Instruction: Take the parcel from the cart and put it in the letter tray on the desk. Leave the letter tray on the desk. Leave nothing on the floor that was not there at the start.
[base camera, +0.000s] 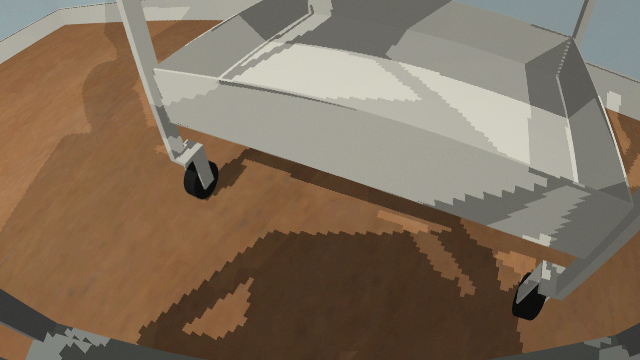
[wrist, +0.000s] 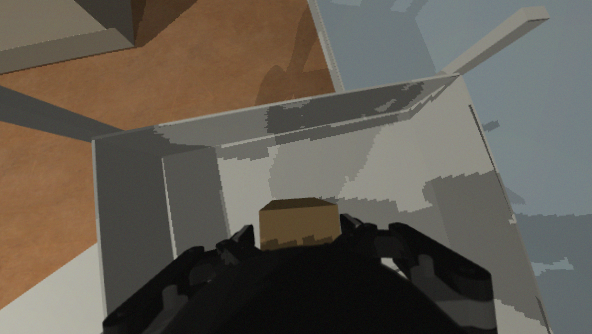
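Places are measured from the arm's base along level axes (x ahead, y down, z left), in metres.
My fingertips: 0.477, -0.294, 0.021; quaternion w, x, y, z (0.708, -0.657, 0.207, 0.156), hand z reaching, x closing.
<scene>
Ahead of a thing's pixels: the offset from my fingertips to its middle, as dx, dy, dz. "spot": to the spot under its first point. Level surfaces: height alone.
The brown parcel @(-0.002, -0.014, -0.001) (wrist: 299, 222) lies on the top shelf of the grey cart (wrist: 131, 203) (base camera: 308, 138). My gripper (wrist: 297, 229) is open and reaches down into the cart's top tray, with one fingertip on each side of the parcel. The fingers stand apart from the parcel's sides. The base camera shows only the cart's lower shelf and not the parcel or the gripper.
The cart's raised walls (wrist: 301, 116) ring the parcel. Its black casters (base camera: 200, 180) (base camera: 529, 302) stand on the wooden floor @(dy +0.694) (base camera: 100, 223) close before my base. A grey furniture corner @(spot: -0.331, +0.585, +1.318) (wrist: 95, 32) shows at the upper left of the wrist view.
</scene>
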